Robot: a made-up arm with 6 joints.
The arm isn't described. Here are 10 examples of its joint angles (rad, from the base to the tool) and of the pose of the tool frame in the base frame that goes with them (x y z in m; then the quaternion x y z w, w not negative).
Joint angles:
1: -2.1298 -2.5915 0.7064 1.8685 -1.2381 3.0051
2: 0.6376 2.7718 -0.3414 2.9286 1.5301 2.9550
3: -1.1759 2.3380 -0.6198 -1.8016 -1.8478 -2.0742
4: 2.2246 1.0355 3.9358 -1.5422 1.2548 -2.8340
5: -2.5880 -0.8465 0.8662 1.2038 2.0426 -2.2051
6: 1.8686 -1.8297 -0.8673 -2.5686 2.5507 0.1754
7: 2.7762 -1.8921 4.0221 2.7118 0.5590 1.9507
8: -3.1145 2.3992 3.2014 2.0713 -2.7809 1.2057
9: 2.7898 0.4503 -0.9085 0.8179 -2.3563 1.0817
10: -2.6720 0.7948 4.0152 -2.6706 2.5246 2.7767
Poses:
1: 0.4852 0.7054 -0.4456 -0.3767 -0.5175 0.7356 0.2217
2: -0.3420 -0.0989 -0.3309 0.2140 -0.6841 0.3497 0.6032
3: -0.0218 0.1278 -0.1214 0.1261 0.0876 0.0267 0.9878
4: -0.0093 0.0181 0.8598 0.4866 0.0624 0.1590 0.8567
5: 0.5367 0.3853 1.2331 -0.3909 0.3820 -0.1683 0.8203
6: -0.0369 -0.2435 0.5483 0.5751 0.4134 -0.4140 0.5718
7: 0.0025 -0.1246 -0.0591 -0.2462 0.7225 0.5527 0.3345
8: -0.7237 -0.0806 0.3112 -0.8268 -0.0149 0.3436 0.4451
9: -0.4178 0.2459 0.3184 0.8682 0.0140 0.3453 0.3560
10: 0.1580 -0.0467 0.7344 -0.2380 -0.4549 -0.8348 0.1988
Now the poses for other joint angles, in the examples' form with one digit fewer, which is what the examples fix.
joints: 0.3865 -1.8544 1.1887 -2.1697 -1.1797 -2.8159
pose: -1.081 -0.363 0.274 0.065 0.713 0.579 0.390
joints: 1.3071 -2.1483 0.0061 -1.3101 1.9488 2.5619
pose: -0.157 -0.706 0.484 0.575 0.112 -0.231 0.777
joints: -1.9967 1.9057 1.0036 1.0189 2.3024 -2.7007
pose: -0.480 -0.896 -0.286 0.651 -0.359 0.245 0.622
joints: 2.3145 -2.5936 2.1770 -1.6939 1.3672 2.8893
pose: 0.270 -0.316 -0.804 -0.939 -0.290 0.147 0.114
